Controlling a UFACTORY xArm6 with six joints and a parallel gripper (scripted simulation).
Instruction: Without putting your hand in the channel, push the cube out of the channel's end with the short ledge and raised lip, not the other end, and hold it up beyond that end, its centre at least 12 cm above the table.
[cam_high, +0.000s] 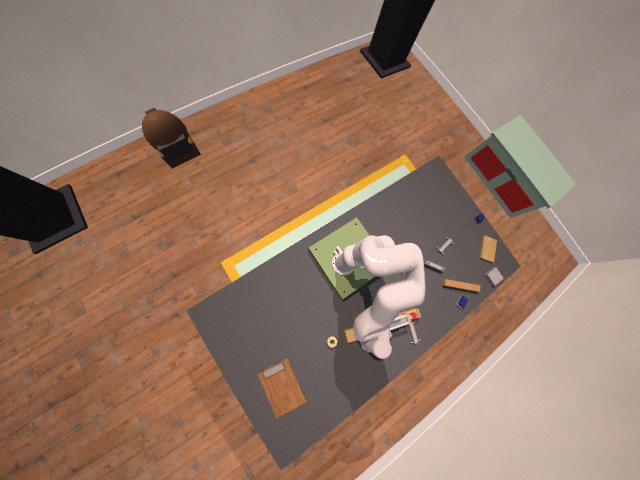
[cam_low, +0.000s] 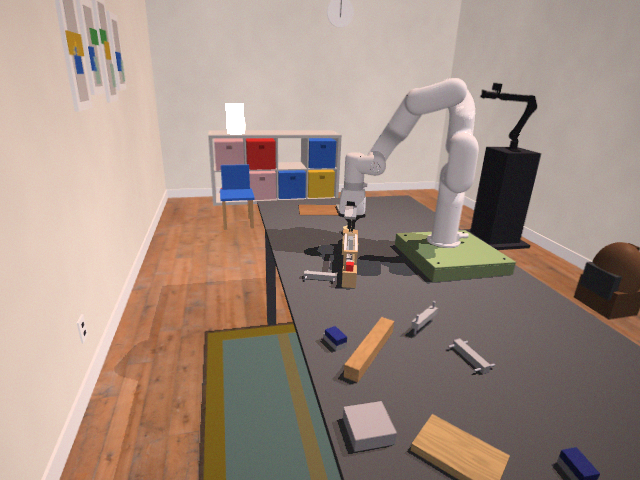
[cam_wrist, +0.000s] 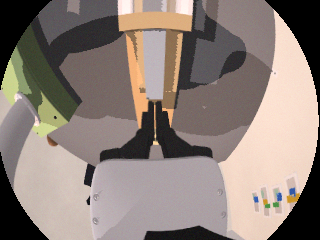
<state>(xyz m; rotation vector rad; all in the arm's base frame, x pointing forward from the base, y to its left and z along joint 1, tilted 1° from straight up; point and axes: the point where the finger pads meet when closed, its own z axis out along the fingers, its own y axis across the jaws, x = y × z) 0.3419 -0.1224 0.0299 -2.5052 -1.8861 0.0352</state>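
The red cube is 90 mm ahead of my hand, 300 mm to the left of it and 30 mm below it. Also, from my hand: wooden bar (130 mm ahead, 660 mm to the left, 70 mm below); then wooden channel (50 mm ahead, 170 mm to the left, 30 mm below); then grey block (210 mm ahead, 890 mm to the left, 70 mm below).
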